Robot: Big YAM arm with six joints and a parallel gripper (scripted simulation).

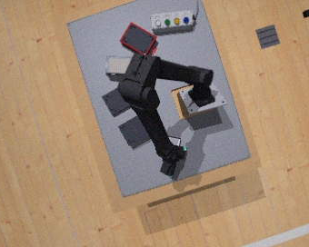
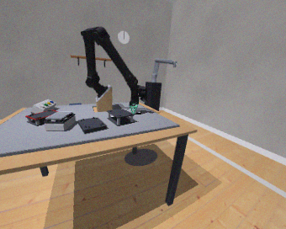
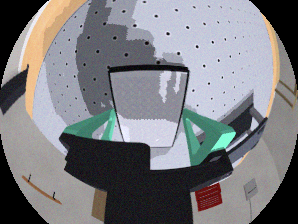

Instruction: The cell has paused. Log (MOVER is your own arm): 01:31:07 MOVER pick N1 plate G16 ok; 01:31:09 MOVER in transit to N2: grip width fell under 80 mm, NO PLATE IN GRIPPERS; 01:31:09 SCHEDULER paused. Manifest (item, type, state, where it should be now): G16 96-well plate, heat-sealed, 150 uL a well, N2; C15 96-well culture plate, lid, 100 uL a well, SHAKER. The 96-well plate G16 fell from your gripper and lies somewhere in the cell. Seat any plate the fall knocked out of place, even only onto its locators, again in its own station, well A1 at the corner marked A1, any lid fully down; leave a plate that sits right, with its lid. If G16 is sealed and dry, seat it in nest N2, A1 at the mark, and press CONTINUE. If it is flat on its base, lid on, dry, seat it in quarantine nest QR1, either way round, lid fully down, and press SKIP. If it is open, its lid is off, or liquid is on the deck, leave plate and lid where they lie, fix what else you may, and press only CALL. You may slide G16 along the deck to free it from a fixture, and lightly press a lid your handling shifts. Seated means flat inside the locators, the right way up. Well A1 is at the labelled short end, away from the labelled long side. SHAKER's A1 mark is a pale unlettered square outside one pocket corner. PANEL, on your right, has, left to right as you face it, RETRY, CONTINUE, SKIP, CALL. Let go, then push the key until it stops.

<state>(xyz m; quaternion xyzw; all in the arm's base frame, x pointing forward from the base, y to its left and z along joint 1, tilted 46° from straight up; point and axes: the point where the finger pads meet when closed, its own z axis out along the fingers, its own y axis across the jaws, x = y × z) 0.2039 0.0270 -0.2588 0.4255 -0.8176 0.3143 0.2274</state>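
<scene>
Now: hand right at the plate G16. The rest, counted from my hand: red-framed nest 62 cm to the right, 4 cm behind, 3 cm above; then lidded plate 52 cm to the right, 10 cm ahead, 5 cm above.
</scene>
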